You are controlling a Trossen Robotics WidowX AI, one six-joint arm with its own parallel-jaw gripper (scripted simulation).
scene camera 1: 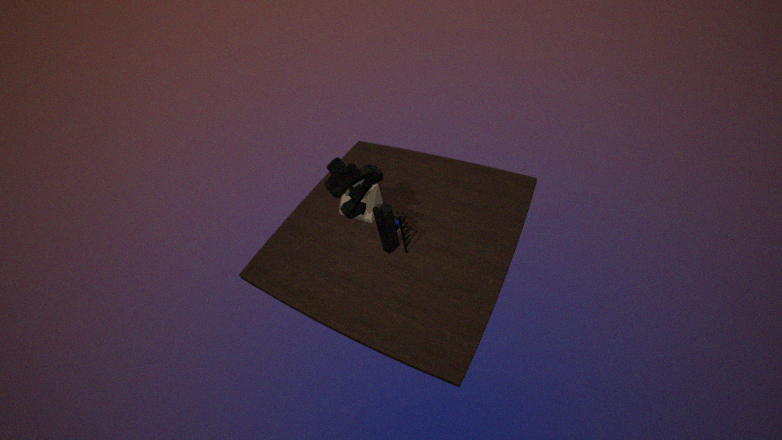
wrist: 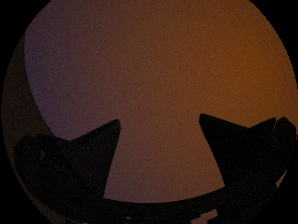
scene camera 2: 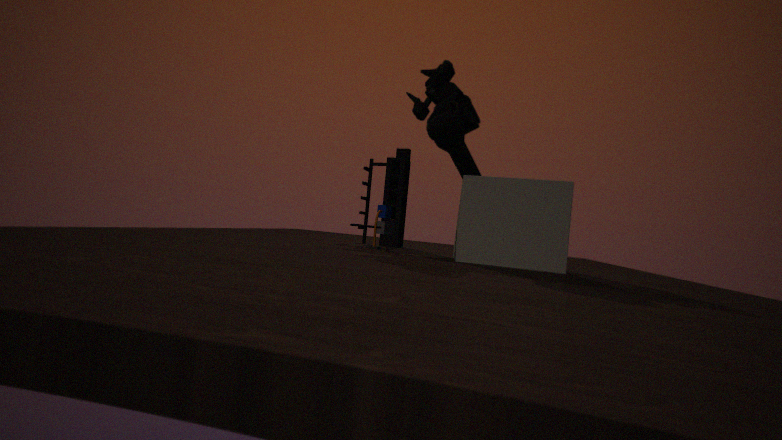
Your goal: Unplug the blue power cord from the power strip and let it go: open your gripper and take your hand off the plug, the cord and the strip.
The gripper (scene camera 2: pixel 413 82) is open and holds nothing.
The gripper also shows in scene camera 1 (scene camera 1: pixel 355 178) and in the wrist view (wrist: pixel 160 121).
